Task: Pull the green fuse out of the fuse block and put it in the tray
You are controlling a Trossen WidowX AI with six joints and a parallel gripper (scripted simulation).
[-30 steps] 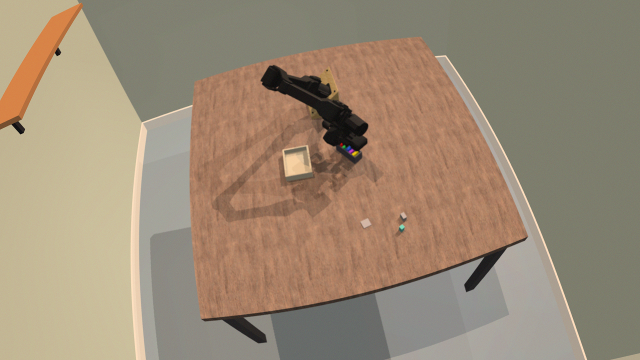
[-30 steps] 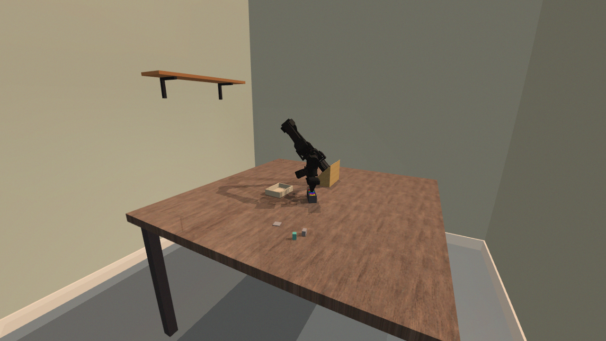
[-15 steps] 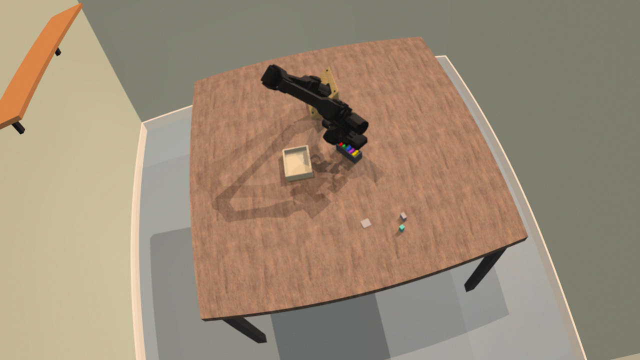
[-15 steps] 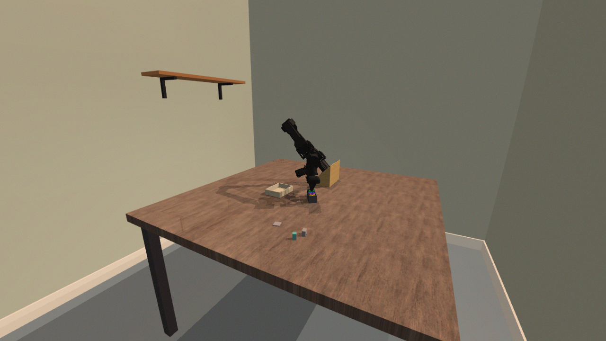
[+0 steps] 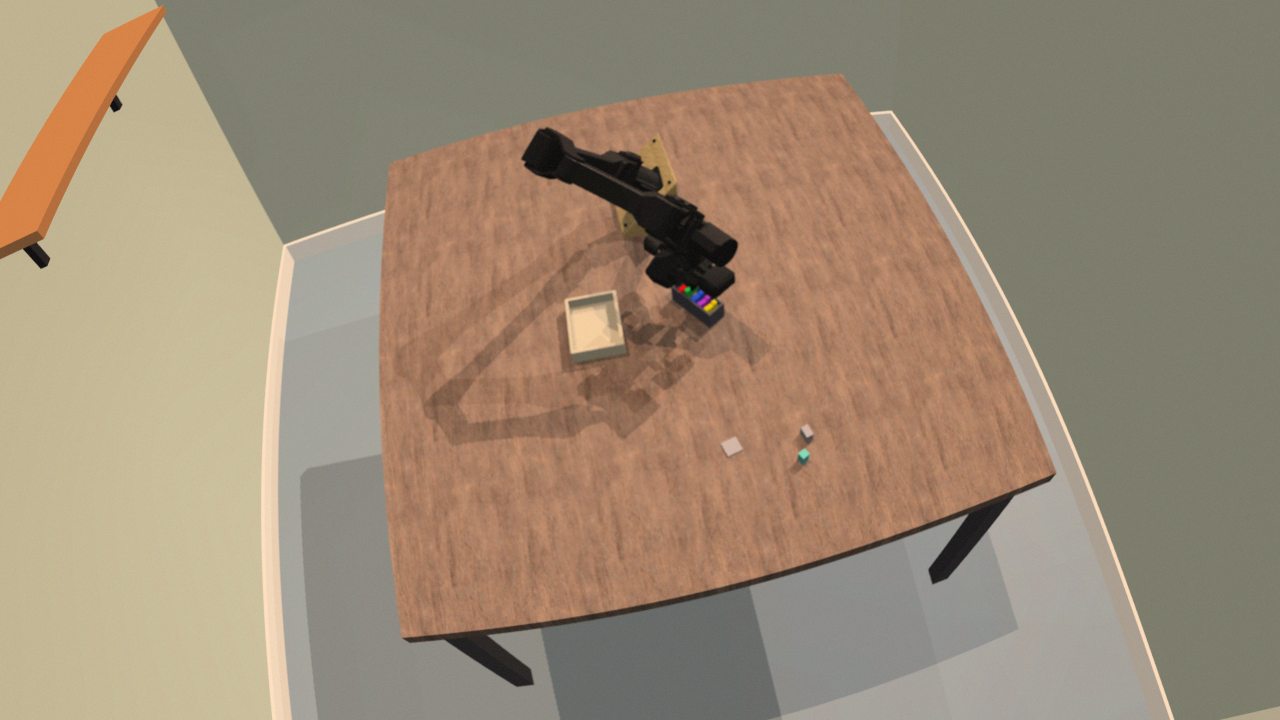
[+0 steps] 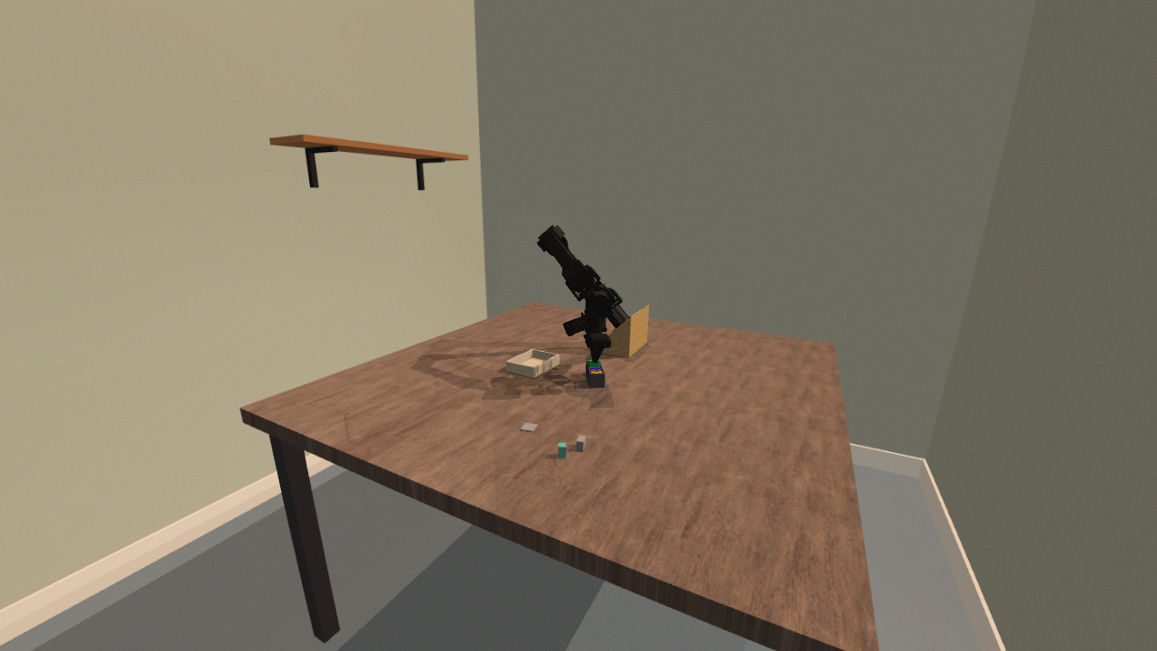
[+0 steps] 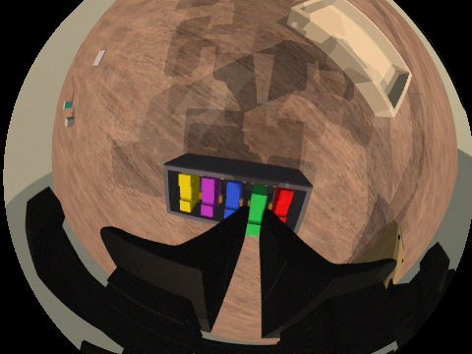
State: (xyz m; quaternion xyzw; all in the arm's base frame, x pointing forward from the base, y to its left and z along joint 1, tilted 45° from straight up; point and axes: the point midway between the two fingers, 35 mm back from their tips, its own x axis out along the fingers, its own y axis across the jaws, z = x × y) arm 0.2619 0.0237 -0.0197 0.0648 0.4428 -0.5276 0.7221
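The blue fuse is 10 mm ahead of my gripper tip, 10 mm to the left of it and 20 mm below it. Also, from my gripper tip: green fuse (10 mm below); red fuse (20 mm behind, 10 mm to the right, 20 mm below); purple fuse (30 mm ahead, 20 mm to the left, 20 mm below).
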